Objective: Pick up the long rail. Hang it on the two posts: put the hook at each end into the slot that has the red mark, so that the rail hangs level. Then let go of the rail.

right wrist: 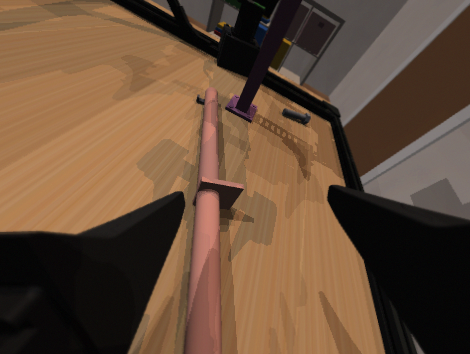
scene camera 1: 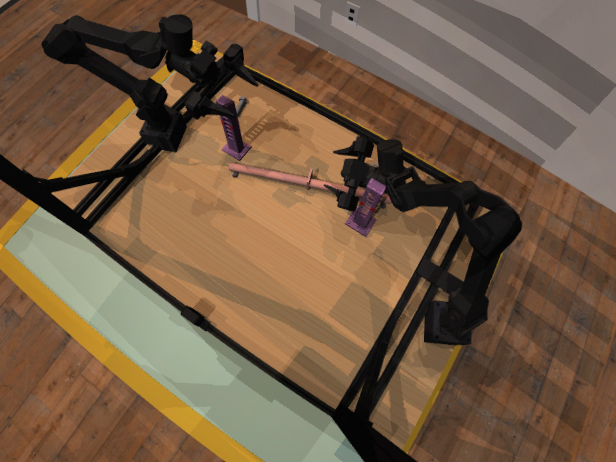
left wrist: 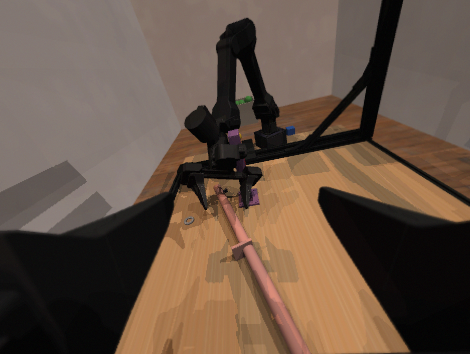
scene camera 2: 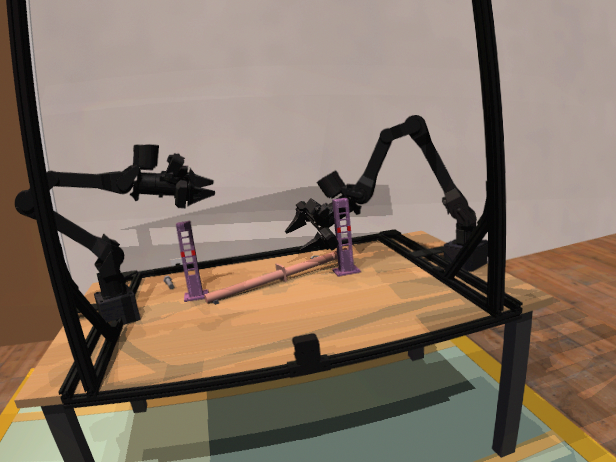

The left gripper [scene camera 1: 246, 100] is open, with nothing in its grasp. The right gripper [scene camera 1: 328, 168] is open, with nothing in its grasp. Also in view: a long pink rail [scene camera 1: 309, 182].
The long pink rail also shows in the left wrist view [left wrist: 288, 329]. The left gripper shows as well in the left wrist view [left wrist: 245, 196] and in scene camera 2 [scene camera 2: 214, 187]. The right gripper shows as well in the right wrist view [right wrist: 254, 195], in the left wrist view [left wrist: 227, 208] and in scene camera 2 [scene camera 2: 292, 241].
